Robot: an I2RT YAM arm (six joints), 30 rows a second.
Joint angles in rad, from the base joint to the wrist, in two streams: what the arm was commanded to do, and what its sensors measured. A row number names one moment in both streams.
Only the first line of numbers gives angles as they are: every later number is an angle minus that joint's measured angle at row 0.
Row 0, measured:
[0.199, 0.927, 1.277, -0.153, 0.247, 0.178]
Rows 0 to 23, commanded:
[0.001, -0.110, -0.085, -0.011, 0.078, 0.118]
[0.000, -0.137, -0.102, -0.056, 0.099, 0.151]
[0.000, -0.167, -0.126, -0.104, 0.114, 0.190]
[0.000, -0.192, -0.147, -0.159, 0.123, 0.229]
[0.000, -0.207, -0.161, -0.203, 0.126, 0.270]
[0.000, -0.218, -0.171, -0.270, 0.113, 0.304]
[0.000, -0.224, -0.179, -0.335, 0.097, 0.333]
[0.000, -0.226, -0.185, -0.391, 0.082, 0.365]
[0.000, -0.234, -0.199, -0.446, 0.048, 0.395]
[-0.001, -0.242, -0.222, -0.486, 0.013, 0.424]
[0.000, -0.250, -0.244, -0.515, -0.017, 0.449]
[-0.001, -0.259, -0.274, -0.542, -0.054, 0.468]
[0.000, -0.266, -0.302, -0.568, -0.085, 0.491]
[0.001, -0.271, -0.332, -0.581, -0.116, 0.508]
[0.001, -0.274, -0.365, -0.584, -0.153, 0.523]
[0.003, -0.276, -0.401, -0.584, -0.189, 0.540]
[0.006, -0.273, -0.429, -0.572, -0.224, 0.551]
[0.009, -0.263, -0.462, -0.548, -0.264, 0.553]
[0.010, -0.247, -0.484, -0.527, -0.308, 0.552]
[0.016, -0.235, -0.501, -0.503, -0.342, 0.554]
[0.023, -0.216, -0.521, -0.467, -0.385, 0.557]
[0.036, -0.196, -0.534, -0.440, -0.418, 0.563]
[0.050, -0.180, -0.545, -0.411, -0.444, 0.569]
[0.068, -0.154, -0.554, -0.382, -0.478, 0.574]
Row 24, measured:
[0.034, -0.186, -0.541, -0.514, -0.321, 0.531]
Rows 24 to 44, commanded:
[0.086, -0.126, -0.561, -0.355, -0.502, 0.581]
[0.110, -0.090, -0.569, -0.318, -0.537, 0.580]
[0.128, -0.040, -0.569, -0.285, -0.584, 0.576]
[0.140, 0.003, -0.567, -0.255, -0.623, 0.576]
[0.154, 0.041, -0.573, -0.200, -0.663, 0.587]
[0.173, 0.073, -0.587, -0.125, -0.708, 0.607]
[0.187, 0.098, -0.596, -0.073, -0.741, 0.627]
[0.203, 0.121, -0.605, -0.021, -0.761, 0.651]
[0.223, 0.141, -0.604, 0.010, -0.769, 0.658]
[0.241, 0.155, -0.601, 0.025, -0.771, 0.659]
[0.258, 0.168, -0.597, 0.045, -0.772, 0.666]
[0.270, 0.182, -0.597, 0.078, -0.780, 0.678]
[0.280, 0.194, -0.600, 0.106, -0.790, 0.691]
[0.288, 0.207, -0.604, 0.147, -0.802, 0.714]
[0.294, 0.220, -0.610, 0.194, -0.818, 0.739]
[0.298, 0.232, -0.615, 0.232, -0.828, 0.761]
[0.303, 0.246, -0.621, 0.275, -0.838, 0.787]
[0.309, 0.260, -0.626, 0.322, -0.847, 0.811]
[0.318, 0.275, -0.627, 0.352, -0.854, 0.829]
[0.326, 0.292, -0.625, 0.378, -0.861, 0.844]
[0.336, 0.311, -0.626, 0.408, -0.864, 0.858]
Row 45, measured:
[0.315, 0.282, -0.615, 0.216, -0.806, 0.776]
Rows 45 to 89, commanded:
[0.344, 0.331, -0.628, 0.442, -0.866, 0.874]
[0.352, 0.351, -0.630, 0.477, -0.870, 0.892]
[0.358, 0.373, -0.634, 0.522, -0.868, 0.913]
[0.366, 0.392, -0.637, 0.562, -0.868, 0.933]
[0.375, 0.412, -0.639, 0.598, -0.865, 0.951]
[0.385, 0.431, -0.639, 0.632, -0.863, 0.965]
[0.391, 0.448, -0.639, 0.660, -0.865, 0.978]
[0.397, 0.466, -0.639, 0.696, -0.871, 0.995]
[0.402, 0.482, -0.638, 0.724, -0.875, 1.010]
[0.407, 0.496, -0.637, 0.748, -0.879, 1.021]
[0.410, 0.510, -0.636, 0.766, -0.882, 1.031]
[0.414, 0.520, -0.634, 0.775, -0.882, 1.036]
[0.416, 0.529, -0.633, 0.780, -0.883, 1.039]
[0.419, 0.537, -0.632, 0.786, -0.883, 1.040]
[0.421, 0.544, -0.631, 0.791, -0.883, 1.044]
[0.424, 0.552, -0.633, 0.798, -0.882, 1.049]
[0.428, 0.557, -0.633, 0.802, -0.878, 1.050]
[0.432, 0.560, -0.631, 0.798, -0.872, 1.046]
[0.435, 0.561, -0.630, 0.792, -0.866, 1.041]
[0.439, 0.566, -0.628, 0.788, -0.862, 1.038]
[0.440, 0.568, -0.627, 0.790, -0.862, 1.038]
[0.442, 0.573, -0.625, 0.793, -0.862, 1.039]
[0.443, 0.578, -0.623, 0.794, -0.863, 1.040]
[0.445, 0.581, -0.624, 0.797, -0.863, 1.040]
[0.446, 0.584, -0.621, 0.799, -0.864, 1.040]
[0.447, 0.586, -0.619, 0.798, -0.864, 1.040]
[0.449, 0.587, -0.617, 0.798, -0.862, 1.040]
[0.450, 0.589, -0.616, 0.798, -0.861, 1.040]
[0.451, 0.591, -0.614, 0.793, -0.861, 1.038]
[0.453, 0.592, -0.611, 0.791, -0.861, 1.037]
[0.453, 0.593, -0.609, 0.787, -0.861, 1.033]
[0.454, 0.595, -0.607, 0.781, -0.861, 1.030]
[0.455, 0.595, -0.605, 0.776, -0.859, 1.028]
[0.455, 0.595, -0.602, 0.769, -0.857, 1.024]
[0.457, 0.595, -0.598, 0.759, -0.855, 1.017]
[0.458, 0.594, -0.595, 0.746, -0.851, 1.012]
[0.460, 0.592, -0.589, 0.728, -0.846, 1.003]
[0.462, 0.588, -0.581, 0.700, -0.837, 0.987]
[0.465, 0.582, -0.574, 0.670, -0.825, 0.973]
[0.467, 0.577, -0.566, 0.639, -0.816, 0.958]
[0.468, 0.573, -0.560, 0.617, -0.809, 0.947]
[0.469, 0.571, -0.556, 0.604, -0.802, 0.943]
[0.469, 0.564, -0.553, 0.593, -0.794, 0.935]
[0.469, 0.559, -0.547, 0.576, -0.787, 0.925]
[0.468, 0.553, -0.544, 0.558, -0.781, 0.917]
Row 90, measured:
[0.462, 0.583, -0.595, 0.591, -0.803, 0.970]
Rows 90 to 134, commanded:
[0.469, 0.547, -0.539, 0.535, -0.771, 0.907]
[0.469, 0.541, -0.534, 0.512, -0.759, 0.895]
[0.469, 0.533, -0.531, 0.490, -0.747, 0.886]
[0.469, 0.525, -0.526, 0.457, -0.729, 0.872]
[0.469, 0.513, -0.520, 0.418, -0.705, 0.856]
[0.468, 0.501, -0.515, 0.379, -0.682, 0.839]
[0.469, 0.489, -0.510, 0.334, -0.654, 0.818]
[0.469, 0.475, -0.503, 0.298, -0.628, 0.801]
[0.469, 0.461, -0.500, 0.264, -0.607, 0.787]
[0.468, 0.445, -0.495, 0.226, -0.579, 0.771]
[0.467, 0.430, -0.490, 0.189, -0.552, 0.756]
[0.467, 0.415, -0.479, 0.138, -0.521, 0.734]
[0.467, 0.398, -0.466, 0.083, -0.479, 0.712]
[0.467, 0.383, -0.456, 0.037, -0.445, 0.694]
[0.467, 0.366, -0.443, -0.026, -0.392, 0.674]
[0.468, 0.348, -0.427, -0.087, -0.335, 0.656]
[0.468, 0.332, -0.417, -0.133, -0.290, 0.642]
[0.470, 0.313, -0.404, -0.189, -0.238, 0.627]
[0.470, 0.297, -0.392, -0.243, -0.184, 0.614]
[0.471, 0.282, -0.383, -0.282, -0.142, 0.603]
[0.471, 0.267, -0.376, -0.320, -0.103, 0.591]
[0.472, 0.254, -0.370, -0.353, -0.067, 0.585]
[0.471, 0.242, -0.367, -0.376, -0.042, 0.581]
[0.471, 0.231, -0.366, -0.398, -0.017, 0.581]
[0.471, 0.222, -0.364, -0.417, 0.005, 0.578]
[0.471, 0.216, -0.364, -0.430, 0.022, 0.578]
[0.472, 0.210, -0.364, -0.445, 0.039, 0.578]
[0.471, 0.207, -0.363, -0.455, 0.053, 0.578]
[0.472, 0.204, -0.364, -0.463, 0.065, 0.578]
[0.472, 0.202, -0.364, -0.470, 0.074, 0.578]
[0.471, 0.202, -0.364, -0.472, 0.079, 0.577]
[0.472, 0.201, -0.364, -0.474, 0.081, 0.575]
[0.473, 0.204, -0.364, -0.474, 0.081, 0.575]
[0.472, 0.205, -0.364, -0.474, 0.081, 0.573]
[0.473, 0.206, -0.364, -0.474, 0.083, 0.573]
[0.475, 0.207, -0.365, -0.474, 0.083, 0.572]
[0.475, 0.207, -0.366, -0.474, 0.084, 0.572]
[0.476, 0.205, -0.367, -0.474, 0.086, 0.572]
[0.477, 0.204, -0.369, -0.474, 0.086, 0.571]
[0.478, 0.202, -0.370, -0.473, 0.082, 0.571]
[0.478, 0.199, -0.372, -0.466, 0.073, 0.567]
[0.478, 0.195, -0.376, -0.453, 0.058, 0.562]
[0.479, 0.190, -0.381, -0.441, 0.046, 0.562]
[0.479, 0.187, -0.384, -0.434, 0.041, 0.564]
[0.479, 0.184, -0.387, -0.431, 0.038, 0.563]
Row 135, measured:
[0.471, 0.208, -0.386, -0.432, 0.043, 0.580]
